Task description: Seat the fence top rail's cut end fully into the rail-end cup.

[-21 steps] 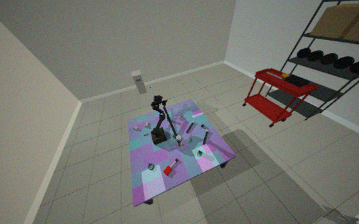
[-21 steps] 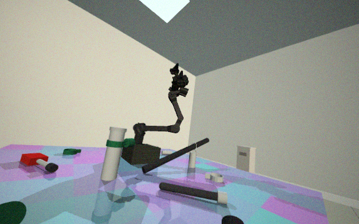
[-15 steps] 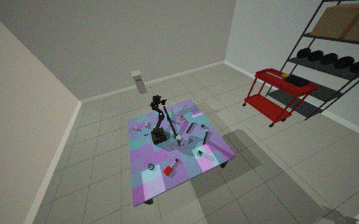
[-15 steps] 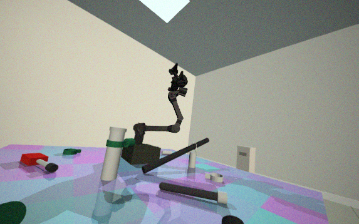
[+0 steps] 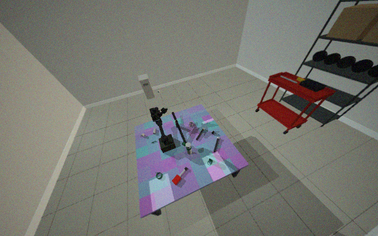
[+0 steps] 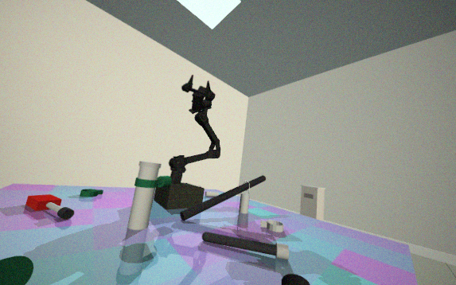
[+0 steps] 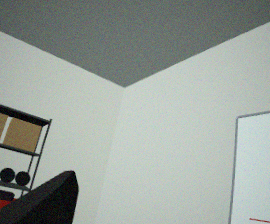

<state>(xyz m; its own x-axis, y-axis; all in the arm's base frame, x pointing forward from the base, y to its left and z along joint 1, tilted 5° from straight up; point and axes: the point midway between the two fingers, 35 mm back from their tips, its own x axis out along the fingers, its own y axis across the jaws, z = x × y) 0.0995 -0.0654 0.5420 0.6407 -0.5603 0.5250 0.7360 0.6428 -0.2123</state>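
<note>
Now: the green rail-end cup 80 mm ahead of my gripper tip, 150 mm to the right of it and 540 mm below it. Also, from my gripper tip: small post 170 mm ahead, 300 mm to the left, 570 mm below; then white clamp 370 mm ahead, 210 mm to the left, 660 mm below; then green brace band 90 mm ahead, 170 mm to the right, 540 mm below.
</note>
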